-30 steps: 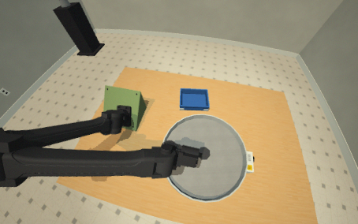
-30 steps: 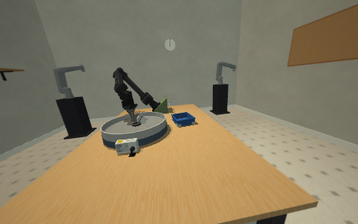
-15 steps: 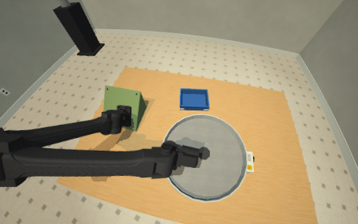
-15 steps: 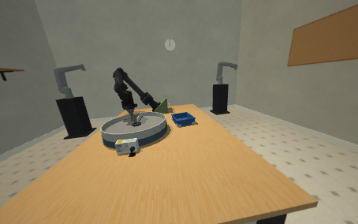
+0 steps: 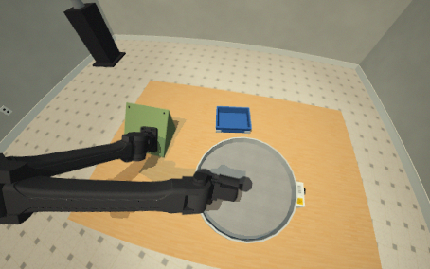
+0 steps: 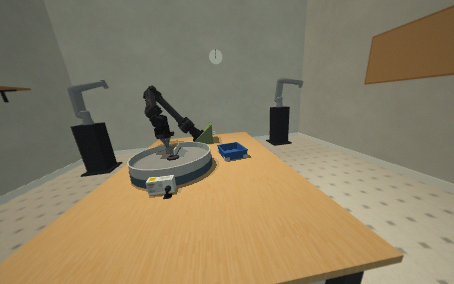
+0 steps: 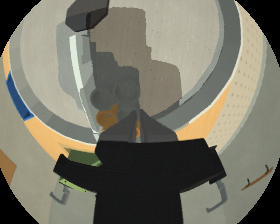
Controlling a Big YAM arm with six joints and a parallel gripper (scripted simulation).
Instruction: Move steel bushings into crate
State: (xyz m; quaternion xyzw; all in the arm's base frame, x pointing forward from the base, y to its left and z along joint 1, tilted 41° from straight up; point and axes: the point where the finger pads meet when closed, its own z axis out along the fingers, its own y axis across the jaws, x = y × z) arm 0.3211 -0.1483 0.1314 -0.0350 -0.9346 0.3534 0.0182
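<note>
My gripper is now 70 mm short of the blue crate, 410 mm to the right of it and 60 mm above it. The rest, counted from my hand: grey turntable 150 mm ahead, 60 mm to the left, 30 mm below.
</note>
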